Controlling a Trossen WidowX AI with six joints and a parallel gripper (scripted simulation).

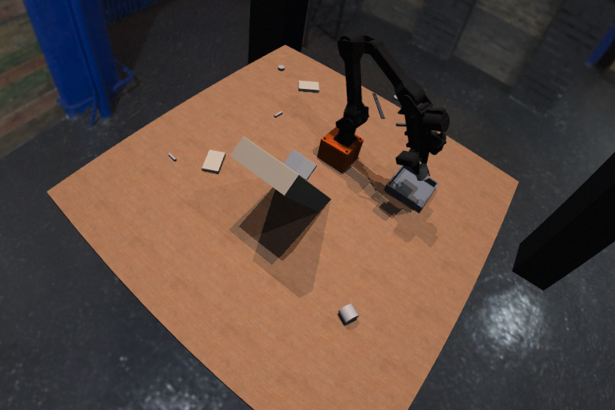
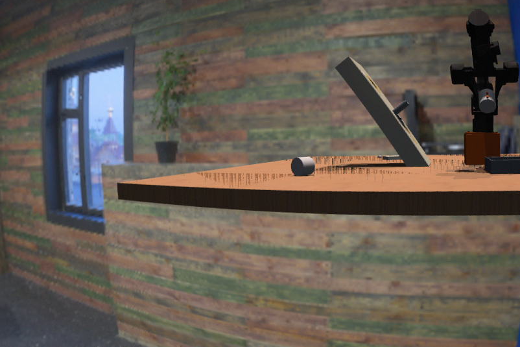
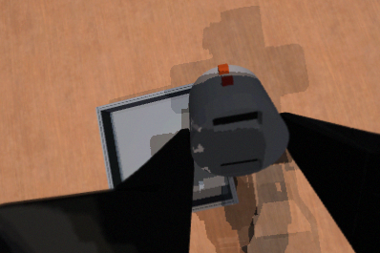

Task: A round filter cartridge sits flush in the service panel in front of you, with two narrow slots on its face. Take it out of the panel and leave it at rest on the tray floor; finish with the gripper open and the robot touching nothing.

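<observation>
My gripper tip is now 7 cm past the grey box and 17 cm above it. The rest, counted from my gripper tip: round grey filter cartridge: right at my gripper tip; then service panel: 30 cm ahead, 31 cm to the right.
</observation>
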